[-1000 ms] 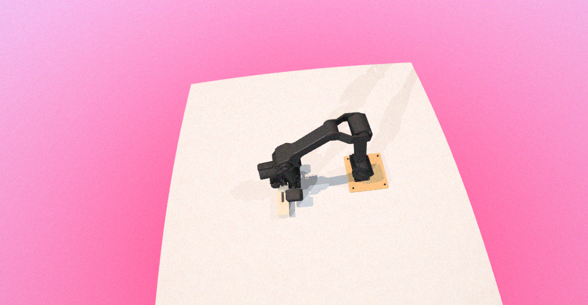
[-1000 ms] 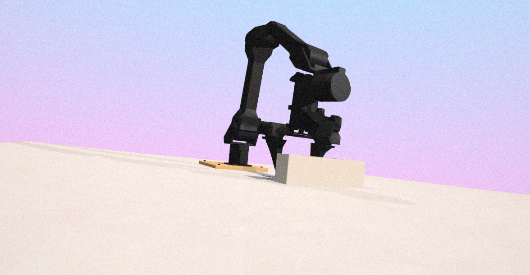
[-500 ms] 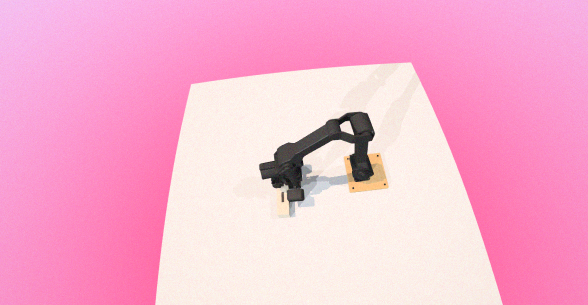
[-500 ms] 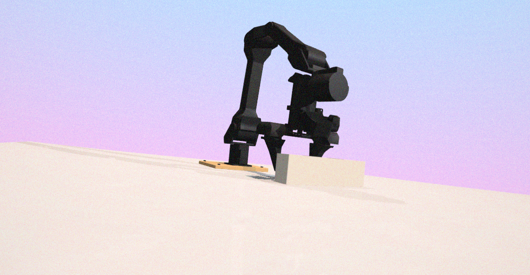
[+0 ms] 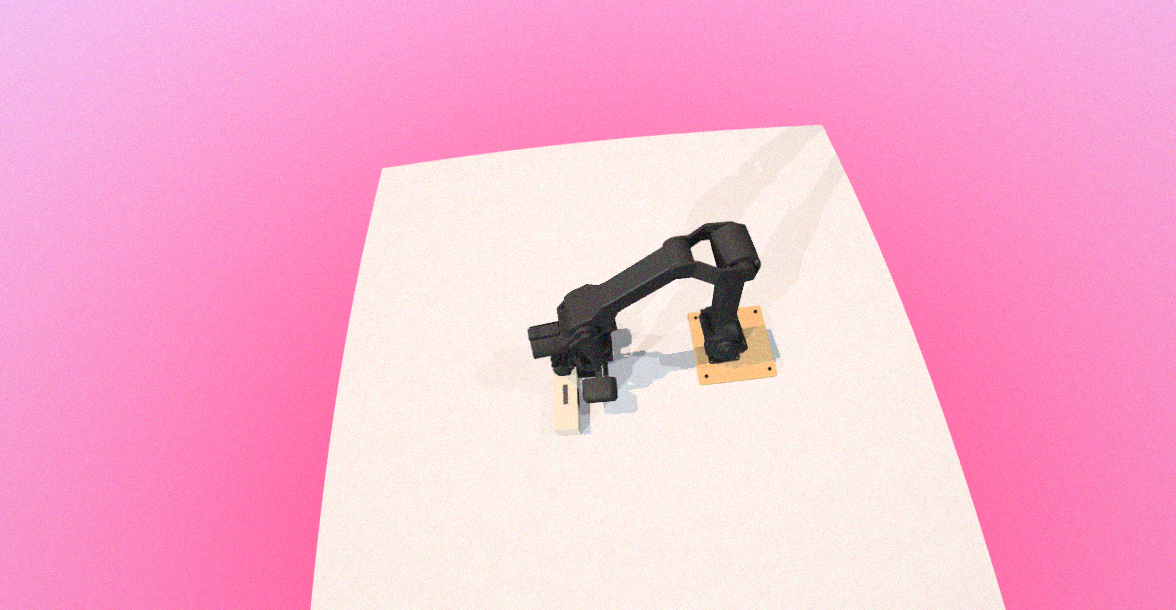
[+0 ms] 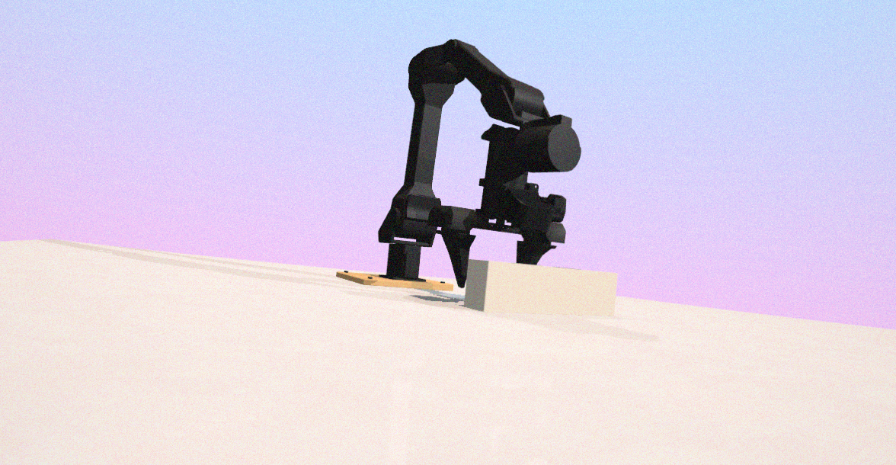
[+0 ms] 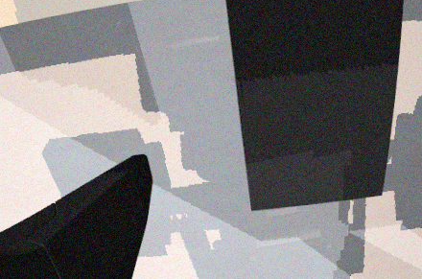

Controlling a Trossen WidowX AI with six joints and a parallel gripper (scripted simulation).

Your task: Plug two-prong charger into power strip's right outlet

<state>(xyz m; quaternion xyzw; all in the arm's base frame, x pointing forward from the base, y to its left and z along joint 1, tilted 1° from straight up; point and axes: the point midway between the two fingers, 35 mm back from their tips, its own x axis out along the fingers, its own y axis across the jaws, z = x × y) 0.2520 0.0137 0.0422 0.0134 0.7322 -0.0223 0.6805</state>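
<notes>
The two-prong charger is 40 mm ahead of my gripper tip and 10 mm above it.
</notes>
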